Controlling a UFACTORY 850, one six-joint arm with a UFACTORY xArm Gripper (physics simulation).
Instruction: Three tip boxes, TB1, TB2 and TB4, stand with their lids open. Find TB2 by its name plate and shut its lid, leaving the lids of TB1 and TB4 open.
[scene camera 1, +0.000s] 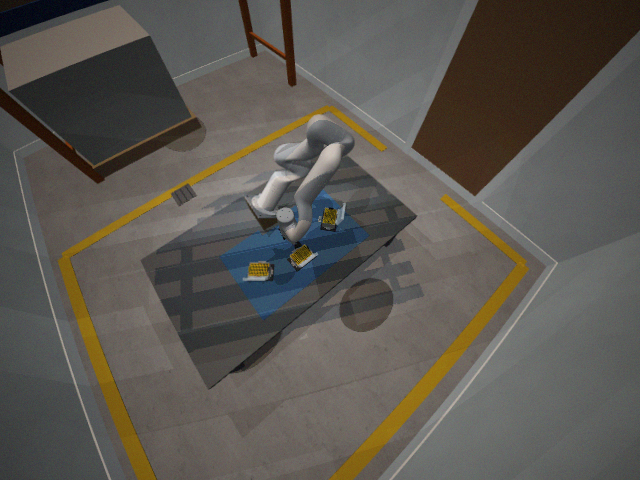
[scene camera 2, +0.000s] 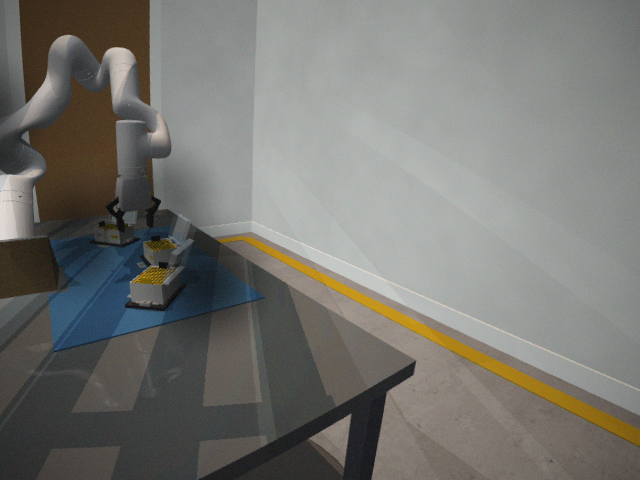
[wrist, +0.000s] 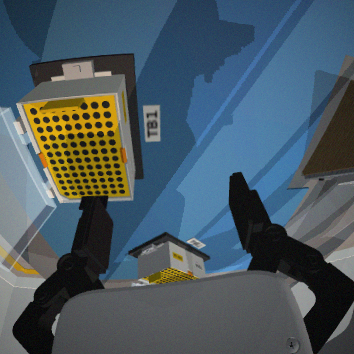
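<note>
Box TB1 (wrist: 80, 150) (scene camera 1: 301, 255) (scene camera 2: 160, 251) is the middle box; its plate (wrist: 151, 123) reads TB1. Its clear lid (wrist: 25, 185) stands open. A second box (wrist: 172, 257) (scene camera 1: 329, 217) (scene camera 2: 114, 234), nearest the door, has its lid (scene camera 1: 341, 213) up; its plate (wrist: 196, 243) is too small to read. A third box (scene camera 1: 258, 270) (scene camera 2: 154, 284) has its lid (scene camera 2: 180, 252) open; its plate is not readable. My gripper (wrist: 165, 198) (scene camera 2: 135, 226) is open and empty, pointing down above the mat, with one finger overlapping TB1's edge in the wrist view.
The boxes stand on a blue mat (scene camera 1: 266, 304) (scene camera 2: 222, 292) on the dark table (scene camera 1: 206, 356) (scene camera 2: 170, 397). The arm's base block (scene camera 2: 25, 266) (wrist: 335, 135) is beside the mat. The arm (scene camera 1: 315, 175) arches over the table. Upright lids rise above the boxes.
</note>
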